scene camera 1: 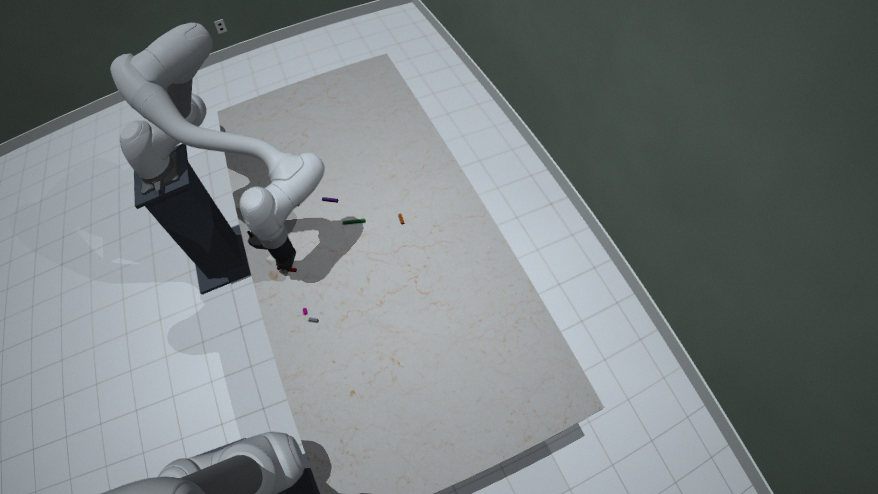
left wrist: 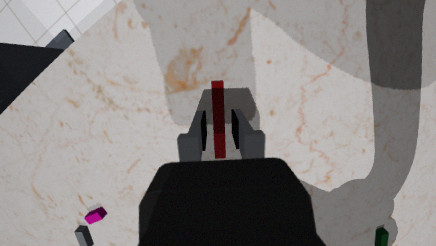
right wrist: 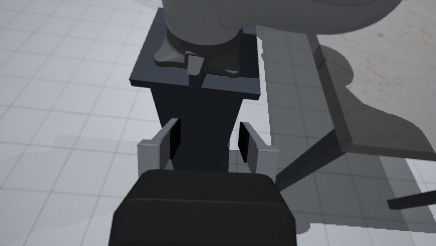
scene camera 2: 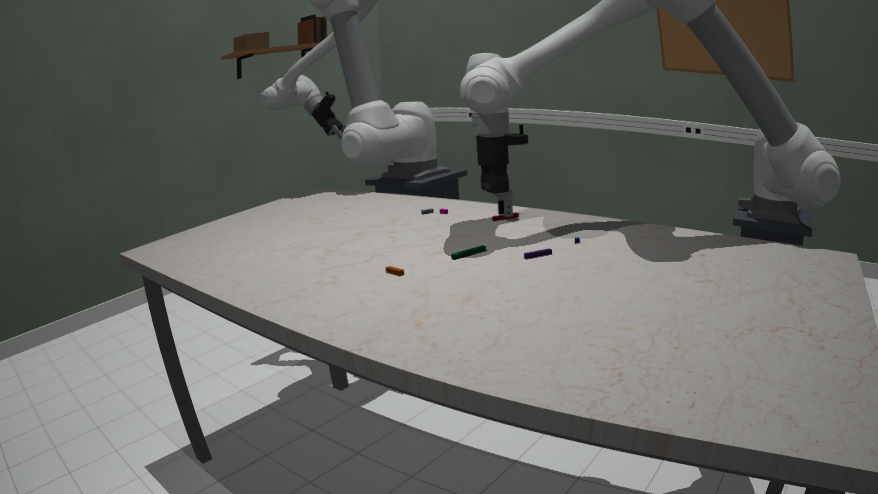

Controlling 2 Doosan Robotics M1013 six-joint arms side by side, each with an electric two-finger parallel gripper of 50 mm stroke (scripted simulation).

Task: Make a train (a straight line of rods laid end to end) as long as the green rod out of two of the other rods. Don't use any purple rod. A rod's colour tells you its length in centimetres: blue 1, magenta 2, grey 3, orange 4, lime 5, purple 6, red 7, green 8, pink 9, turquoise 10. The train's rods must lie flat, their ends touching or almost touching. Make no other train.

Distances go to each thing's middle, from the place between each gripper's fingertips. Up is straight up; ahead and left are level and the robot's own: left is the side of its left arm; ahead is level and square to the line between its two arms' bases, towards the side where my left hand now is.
Labels:
Now: left hand [scene camera 2: 505,215] 2 cm above the red rod [left wrist: 217,86].
The red rod is 95 cm to the left of my right hand, 40 cm ahead of it and 15 cm below it.

